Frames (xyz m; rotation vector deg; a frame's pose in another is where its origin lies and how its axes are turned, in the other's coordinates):
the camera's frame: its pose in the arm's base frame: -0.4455 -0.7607 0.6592 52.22 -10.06 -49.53
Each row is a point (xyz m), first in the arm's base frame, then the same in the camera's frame.
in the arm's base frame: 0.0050 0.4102 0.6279
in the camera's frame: -0.5395 0.6026 -0.9596
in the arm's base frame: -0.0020 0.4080 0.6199
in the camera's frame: -0.5408 0.5918 -0.9599
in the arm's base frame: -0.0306 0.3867 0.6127
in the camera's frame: -0.5428 0.5632 -0.9376
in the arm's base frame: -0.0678 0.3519 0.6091
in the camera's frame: -0.5416 0.5280 -0.9005
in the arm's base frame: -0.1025 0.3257 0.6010
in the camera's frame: -0.5439 0.4936 -0.8728
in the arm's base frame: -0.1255 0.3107 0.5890
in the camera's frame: -0.5457 0.4666 -0.8601
